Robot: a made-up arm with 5 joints.
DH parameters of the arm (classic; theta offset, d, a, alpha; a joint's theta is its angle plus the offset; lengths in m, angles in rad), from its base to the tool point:
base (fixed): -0.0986 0 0.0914 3.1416
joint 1: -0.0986 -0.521 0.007 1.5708
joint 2: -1.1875 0 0.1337 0
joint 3: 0.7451 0 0.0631 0
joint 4: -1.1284 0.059 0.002 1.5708
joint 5: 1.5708 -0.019 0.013 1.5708
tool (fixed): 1.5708 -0.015 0 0
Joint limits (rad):
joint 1: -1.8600..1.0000
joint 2: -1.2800..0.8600
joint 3: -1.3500..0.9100
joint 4: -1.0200..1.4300
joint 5: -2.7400..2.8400
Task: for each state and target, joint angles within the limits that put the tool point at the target. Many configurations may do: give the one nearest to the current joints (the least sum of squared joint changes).
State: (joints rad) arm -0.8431 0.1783 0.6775 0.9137 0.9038
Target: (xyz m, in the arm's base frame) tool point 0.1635 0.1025 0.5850
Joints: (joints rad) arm -0.5722 0.2566 0.6650 0.8978 0.9449
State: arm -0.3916 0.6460 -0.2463 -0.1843 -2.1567
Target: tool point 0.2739 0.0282 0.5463
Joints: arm 0.1377 0.4847 0.8023 0.0686 -2.2775
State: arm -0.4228 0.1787 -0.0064 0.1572 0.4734
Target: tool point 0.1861 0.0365 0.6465
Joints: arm 0.1495 -0.2878 0.4486 0.3863 0.7057
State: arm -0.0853 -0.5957 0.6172 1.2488 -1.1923
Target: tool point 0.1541 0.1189 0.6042
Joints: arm -0.5374 0.0108 0.7414 1.2028 -1.2210
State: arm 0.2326 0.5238 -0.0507 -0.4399 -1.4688
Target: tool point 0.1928 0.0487 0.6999
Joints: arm 0.1835 -0.2761 0.3063 -0.5213 -1.4624
